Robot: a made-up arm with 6 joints.
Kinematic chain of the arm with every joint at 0, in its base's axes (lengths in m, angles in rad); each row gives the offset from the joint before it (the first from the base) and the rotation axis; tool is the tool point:
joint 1: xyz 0 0 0.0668 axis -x
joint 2: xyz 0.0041 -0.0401 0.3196 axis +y
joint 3: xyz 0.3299 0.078 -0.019 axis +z
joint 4: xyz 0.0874 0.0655 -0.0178 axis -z
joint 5: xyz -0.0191 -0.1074 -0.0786 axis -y
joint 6: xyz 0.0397 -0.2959 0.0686 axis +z
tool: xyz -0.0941 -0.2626 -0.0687
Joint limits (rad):
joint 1: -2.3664..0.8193
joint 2: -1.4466..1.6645
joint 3: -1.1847..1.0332
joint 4: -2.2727..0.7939
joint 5: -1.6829..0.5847
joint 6: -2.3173..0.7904
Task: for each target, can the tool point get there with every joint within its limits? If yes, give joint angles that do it. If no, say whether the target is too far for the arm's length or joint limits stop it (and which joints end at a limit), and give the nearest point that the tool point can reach.
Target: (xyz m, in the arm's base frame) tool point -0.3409 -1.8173 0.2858
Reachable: no: too far | nearest point 0.0790 -1.3385 0.2281 | short by 0.639 m
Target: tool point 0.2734 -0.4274 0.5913
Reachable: yes | joints -0.1102 -0.8392 -0.8124 -1.2522 -0.3674 -1.5340
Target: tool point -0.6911 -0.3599 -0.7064
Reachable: no: joint limits stop it (at a limit: joint 2, joint 6) | nearest point -0.3714 -0.3177 -0.6156 | short by 0.335 m
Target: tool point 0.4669 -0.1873 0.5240
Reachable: yes | joints 0.1920 0.0308 -0.6000 -0.7894 -1.4836 -1.5602
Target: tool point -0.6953 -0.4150 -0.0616
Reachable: no: joint limits stop it (at a limit: joint 3, joint 6) | nearest point -0.3512 -0.3616 -0.0451 | short by 0.349 m
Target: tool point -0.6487 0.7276 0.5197
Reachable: no: joint limits stop it (at a limit: joint 2, joint 6) | nearest point -0.3708 0.6404 0.4654 | short by 0.296 m
